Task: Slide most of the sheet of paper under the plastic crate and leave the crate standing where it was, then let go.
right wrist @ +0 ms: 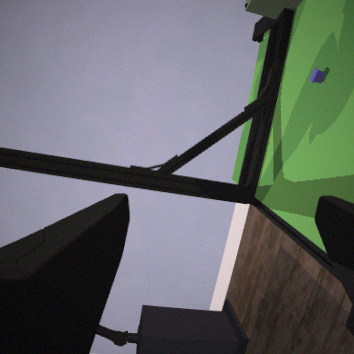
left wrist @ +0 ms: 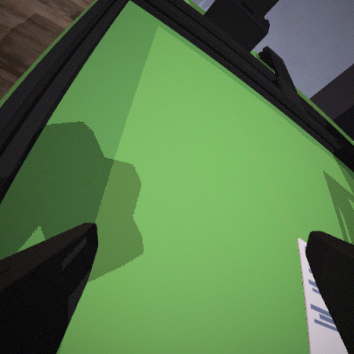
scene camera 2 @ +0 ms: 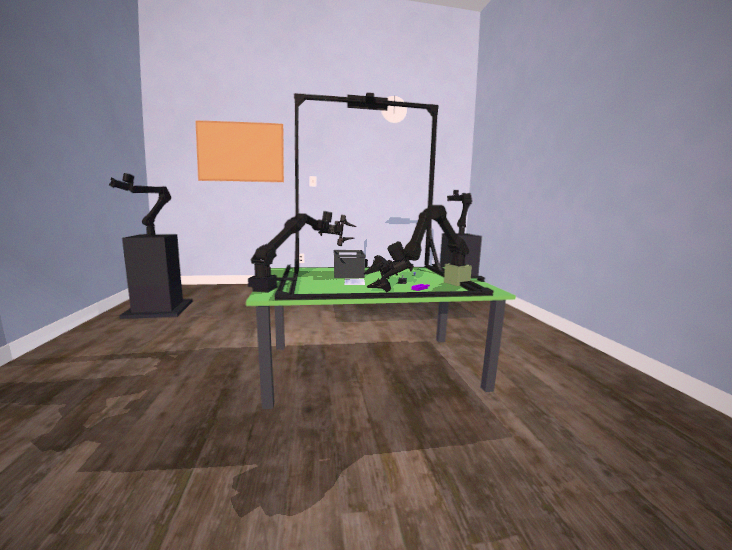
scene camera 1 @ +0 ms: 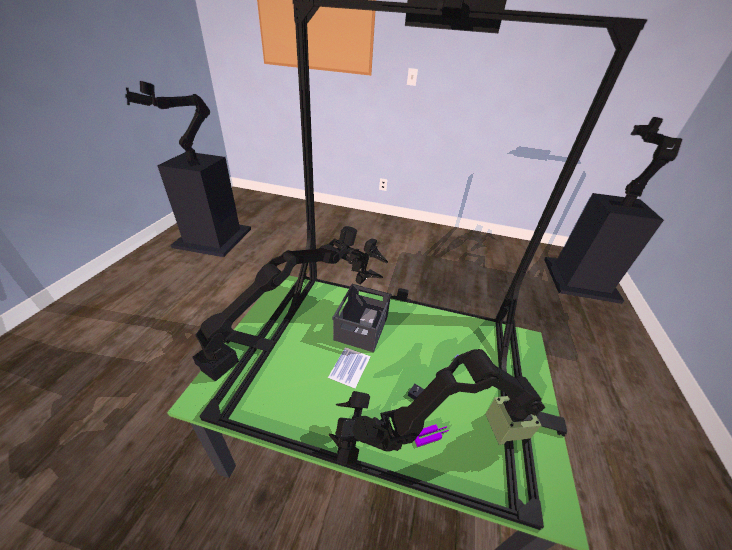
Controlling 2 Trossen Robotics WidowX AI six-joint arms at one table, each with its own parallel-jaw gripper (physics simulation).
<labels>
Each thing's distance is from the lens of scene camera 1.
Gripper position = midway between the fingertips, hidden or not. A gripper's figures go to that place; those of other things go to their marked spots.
left gripper [scene camera 1: 333,419]: 1.05 m
right gripper [scene camera 1: 385,270]: 1.26 m
dark plastic crate [scene camera 1: 344,325]: 1.34 m
white sheet of paper [scene camera 1: 351,364]: 1.23 m
</labels>
